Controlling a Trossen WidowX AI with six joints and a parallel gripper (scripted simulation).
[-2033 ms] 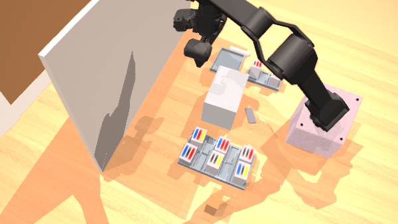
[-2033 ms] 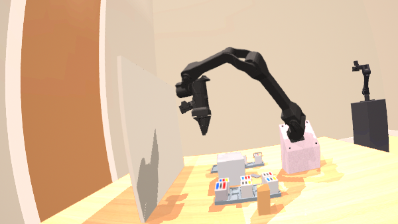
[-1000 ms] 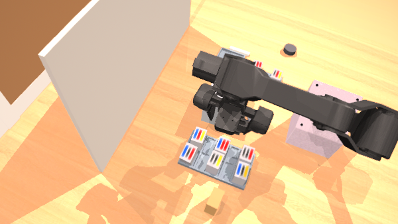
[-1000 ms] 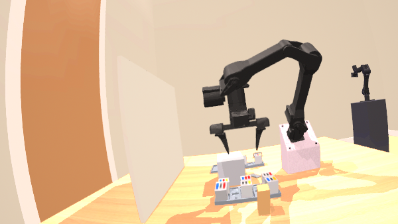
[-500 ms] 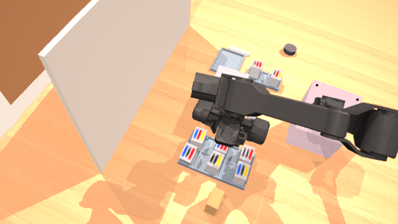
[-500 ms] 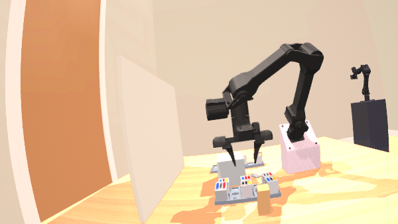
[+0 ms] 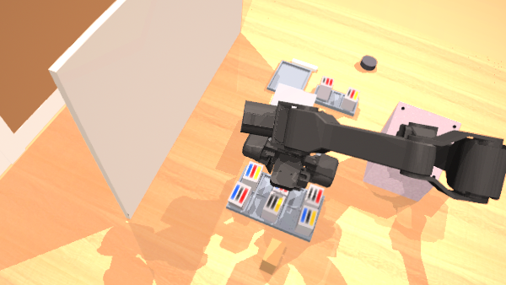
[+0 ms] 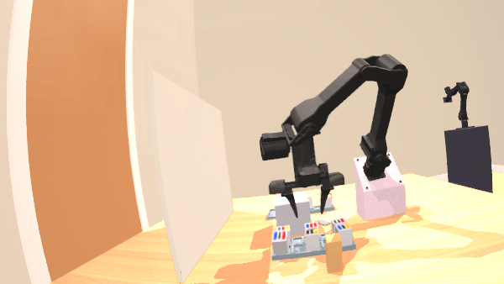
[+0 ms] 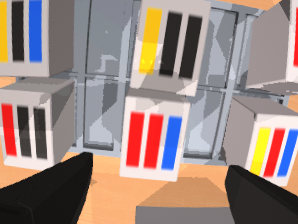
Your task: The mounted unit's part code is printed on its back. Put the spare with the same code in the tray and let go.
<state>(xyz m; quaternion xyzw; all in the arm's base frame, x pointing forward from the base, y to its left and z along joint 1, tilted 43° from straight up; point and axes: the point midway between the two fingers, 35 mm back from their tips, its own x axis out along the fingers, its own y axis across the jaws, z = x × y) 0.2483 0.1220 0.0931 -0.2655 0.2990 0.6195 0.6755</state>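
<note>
The grey tray lies 7 cm ahead of my gripper tip, 37 cm to the right of it and 8 cm below it. Also, from my gripper tip: white mounted unit 4 cm ahead, 16 cm to the right, 3 cm below; small rack 7 cm behind, 34 cm to the right, 7 cm below; tan block 3 cm behind, 16 cm to the left, 4 cm below.
</note>
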